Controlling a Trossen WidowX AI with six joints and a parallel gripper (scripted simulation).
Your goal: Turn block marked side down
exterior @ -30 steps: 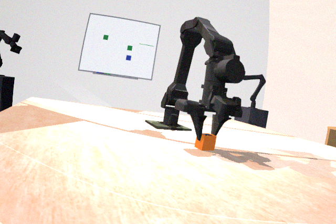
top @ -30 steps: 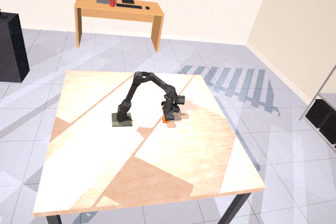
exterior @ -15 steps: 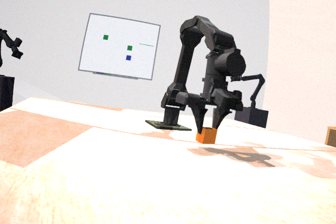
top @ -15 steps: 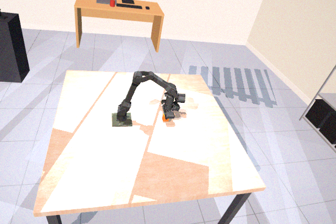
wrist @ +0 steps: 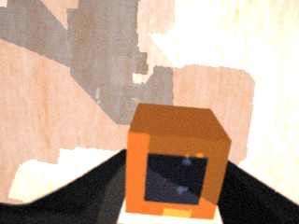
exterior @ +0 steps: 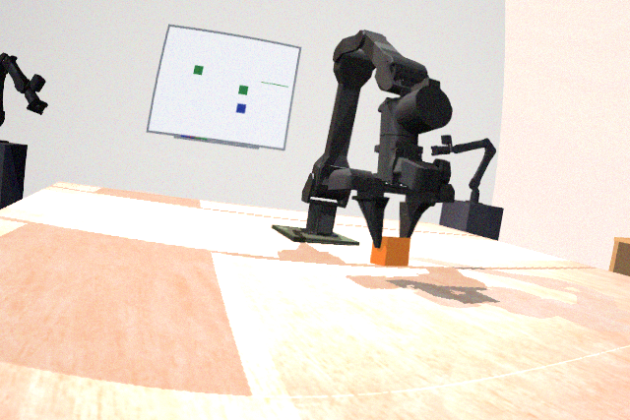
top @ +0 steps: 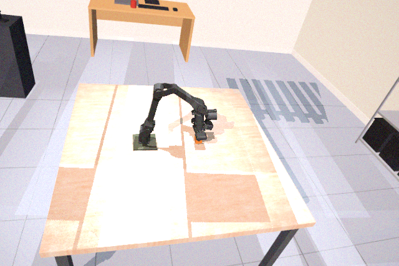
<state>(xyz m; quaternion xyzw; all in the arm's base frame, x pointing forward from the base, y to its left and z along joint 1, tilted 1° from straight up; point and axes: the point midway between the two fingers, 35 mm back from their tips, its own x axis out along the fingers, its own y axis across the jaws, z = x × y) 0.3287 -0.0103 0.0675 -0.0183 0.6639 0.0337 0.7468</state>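
The block is 1 cm above my gripper tip.
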